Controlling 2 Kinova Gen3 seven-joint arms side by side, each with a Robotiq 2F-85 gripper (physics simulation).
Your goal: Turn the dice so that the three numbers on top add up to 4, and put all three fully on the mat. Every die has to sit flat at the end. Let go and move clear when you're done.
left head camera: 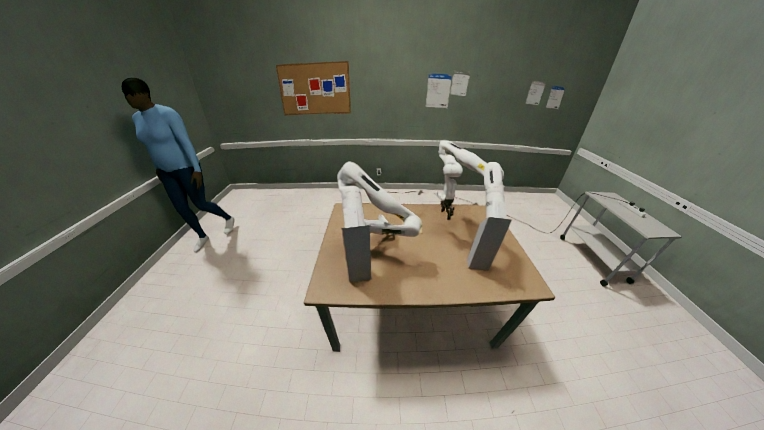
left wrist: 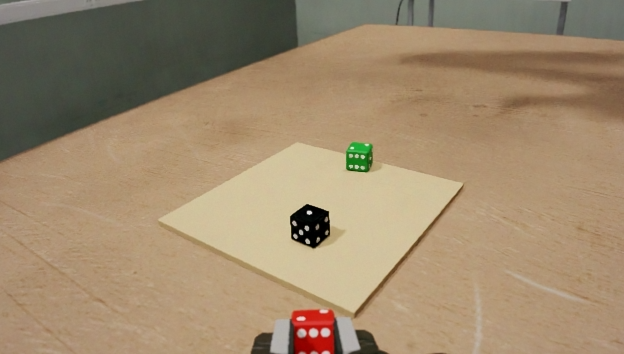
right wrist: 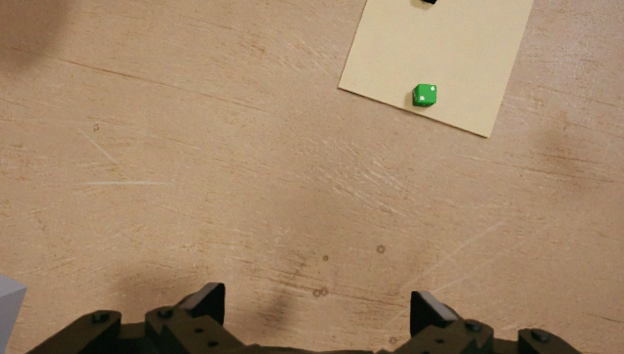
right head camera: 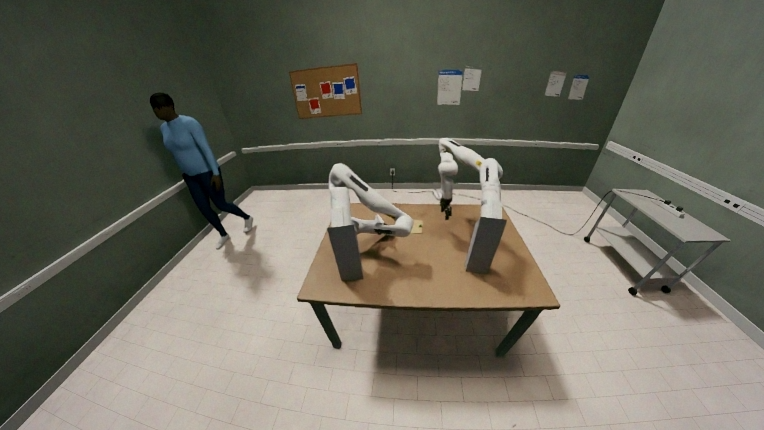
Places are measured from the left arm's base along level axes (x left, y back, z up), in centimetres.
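Where they show: left gripper, fingertip midpoint: (left wrist: 313, 343); right gripper, fingertip midpoint: (left head camera: 445, 215) (right wrist: 317, 308) (right head camera: 444, 215); left arm's base, origin of the base link: (left head camera: 355, 230) (right head camera: 342, 229); right arm's base, origin of the base link: (left head camera: 495, 221) (right head camera: 490, 222).
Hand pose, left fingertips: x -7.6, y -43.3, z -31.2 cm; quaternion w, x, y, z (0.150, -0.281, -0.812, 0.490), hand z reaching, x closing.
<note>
Each offset is from my left fingertips to the top centre of the thing. Level surfaces: height alone.
My left gripper (left wrist: 315, 335) is shut on a red die @[dx +0.0, dy +0.0, dz +1.5 cm] (left wrist: 313, 331), in front of the mat's near corner in the left wrist view; a two-pip face and a six-pip face show. A black die @[dx -5.2, dy -6.8, dz +0.5 cm] (left wrist: 310, 226) (right wrist: 429, 1) sits flat on the pale yellow mat @[dx -8.0, dy -9.6, dz -1.1 cm] (left wrist: 240, 215) (right wrist: 450, 45) with one pip on top. A green die @[dx -13.3, dy -11.3, dz +0.5 cm] (left wrist: 359, 157) (right wrist: 425, 95) sits flat near the mat's edge with two pips on top. My right gripper (right wrist: 317, 308) (left head camera: 448, 216) (right head camera: 446, 216) is open and empty above the table, away from the mat. Whether the red die touches the table is hidden.
The wooden table @[dz -1.5 cm] (left head camera: 427, 288) (right head camera: 427, 291) carries both arms on grey pedestals (left head camera: 357, 253) (left head camera: 489, 243). In the left head camera, the left arm's bent forearm hides the mat. A wheeled cart (left head camera: 630, 213) stands at the right and a person (left head camera: 165, 138) is at the left, off the table.
</note>
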